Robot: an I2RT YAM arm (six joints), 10 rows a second.
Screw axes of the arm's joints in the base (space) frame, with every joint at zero. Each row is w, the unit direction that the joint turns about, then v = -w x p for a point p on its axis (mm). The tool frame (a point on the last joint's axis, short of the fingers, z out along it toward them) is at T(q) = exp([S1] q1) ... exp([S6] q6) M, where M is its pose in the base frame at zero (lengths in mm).
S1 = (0, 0, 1, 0, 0, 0)
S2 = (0, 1, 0, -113.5, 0, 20)
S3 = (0, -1, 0, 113.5, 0, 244)
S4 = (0, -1, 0, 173.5, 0, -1)
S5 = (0, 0, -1, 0, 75, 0)
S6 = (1, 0, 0, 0, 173.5, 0)
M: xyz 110.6 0 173.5 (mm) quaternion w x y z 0.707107 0 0.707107 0
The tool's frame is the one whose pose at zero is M.
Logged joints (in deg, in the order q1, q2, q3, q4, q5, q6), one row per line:
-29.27, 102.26, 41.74, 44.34, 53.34, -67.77
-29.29, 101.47, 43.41, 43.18, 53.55, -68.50
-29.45, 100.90, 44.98, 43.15, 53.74, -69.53
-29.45, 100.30, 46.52, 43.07, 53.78, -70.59
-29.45, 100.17, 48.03, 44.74, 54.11, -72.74
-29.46, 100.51, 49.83, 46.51, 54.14, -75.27
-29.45, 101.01, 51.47, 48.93, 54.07, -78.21
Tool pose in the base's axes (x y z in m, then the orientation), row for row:
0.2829, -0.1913, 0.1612, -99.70, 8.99, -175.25
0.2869, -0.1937, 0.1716, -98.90, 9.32, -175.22
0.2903, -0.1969, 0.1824, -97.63, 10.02, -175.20
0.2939, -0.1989, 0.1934, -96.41, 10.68, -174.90
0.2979, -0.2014, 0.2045, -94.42, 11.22, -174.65
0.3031, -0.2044, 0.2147, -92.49, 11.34, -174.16
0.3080, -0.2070, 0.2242, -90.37, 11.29, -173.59
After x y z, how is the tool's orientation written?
As angles about the fixed x, y, z axes (roll, pitch, yaw), in degrees.
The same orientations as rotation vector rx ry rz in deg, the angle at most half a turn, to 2 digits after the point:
3.23, 130.33, -109.22
3.61, 129.38, -109.94
4.43, 127.79, -110.98
4.90, 126.15, -111.83
5.45, 123.86, -113.60
5.34, 121.72, -115.37
5.01, 119.42, -117.34

